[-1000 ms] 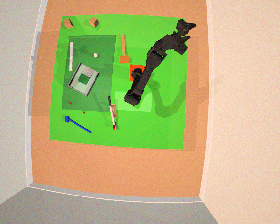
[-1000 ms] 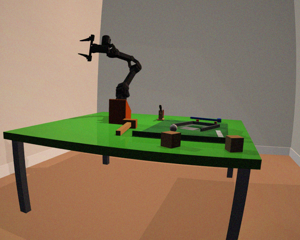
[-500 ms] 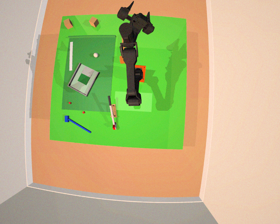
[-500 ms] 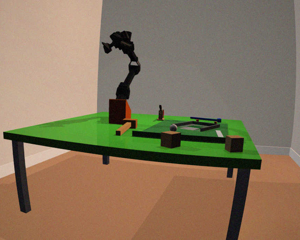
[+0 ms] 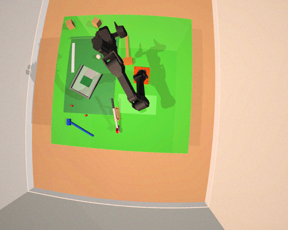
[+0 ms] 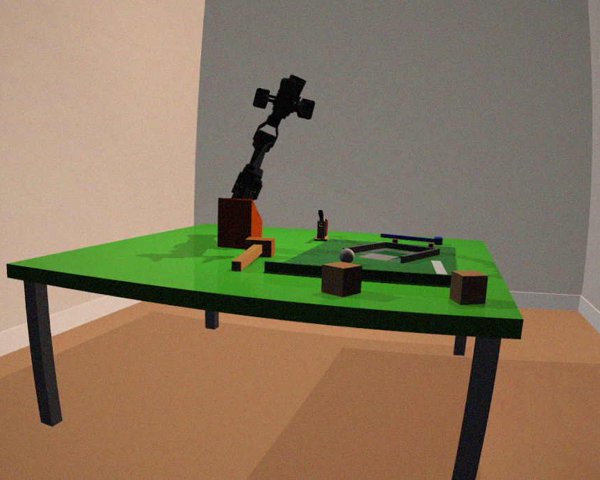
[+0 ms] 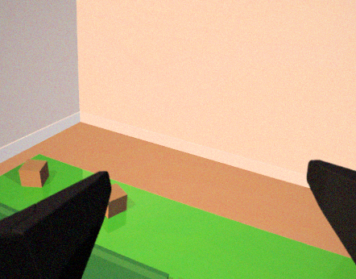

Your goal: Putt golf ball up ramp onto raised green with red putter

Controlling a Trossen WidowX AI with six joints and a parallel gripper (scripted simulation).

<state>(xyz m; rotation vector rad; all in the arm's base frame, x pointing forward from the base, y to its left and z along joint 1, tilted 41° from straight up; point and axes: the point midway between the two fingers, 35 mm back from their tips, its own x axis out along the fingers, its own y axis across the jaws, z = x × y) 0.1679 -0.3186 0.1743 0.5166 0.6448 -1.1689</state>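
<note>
The wooden stand is 2 cm ahead of my gripper tip, 48 cm to the left of it and 42 cm below it. Also, from my gripper tip: blue putter 36 cm ahead, 62 cm to the left, 45 cm below; then white strip 48 cm ahead, 4 cm to the right, 46 cm below; then white golf ball 21 cm ahead, 3 cm to the right, 44 cm below.
</note>
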